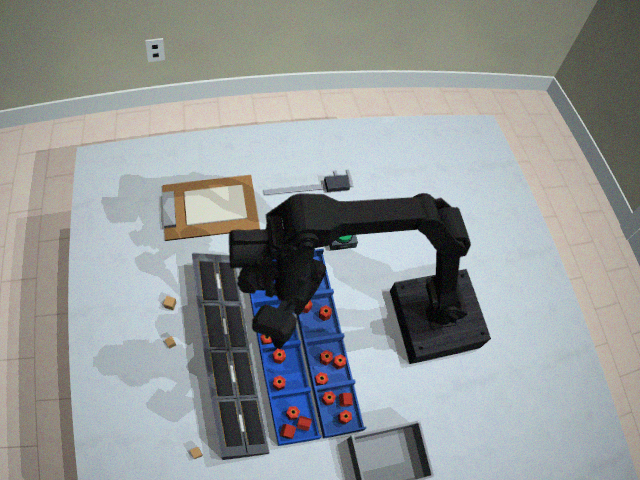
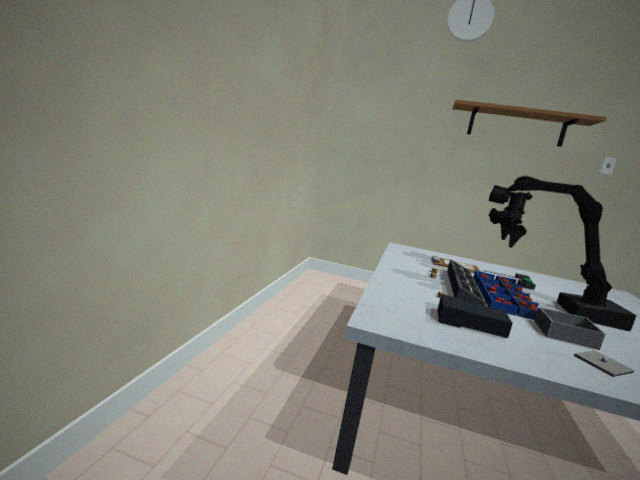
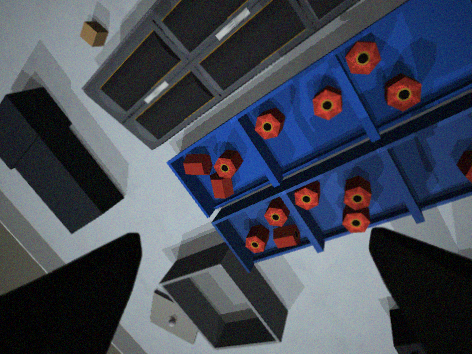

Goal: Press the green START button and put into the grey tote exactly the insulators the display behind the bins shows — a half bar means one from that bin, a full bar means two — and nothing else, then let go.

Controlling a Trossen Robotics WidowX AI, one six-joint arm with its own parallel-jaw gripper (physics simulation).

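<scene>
My gripper (image 1: 288, 330) (image 2: 508, 239) (image 3: 256, 241) is open and empty, high above the blue bins (image 1: 292, 392) (image 2: 516, 311) (image 3: 260, 152). Orange-red insulators (image 1: 279, 382) (image 3: 327, 105) with dark centre holes stand in the bins; several red pieces (image 1: 288, 430) (image 3: 196, 165) show plain faces. The arm hides part of the far bins. The display (image 1: 245, 451) (image 3: 110, 107) has dark cells outlined in amber, with white strips along its middle divider; I see no lit bars. The green button (image 1: 344, 238) (image 2: 527, 279) is partly behind the arm. The grey tote (image 1: 424, 449) (image 2: 568, 333) (image 3: 260, 295) shows no insulator inside.
A black box (image 2: 473, 316) (image 3: 60, 165) stands near the display's end. Small tan cubes (image 1: 169, 302) (image 3: 94, 33) lie behind the display. A clipboard (image 1: 175, 232) and a caliper (image 1: 337, 182) lie at the far side. A flat plate with a knob (image 2: 615, 365) (image 3: 167, 312) lies beside the tote.
</scene>
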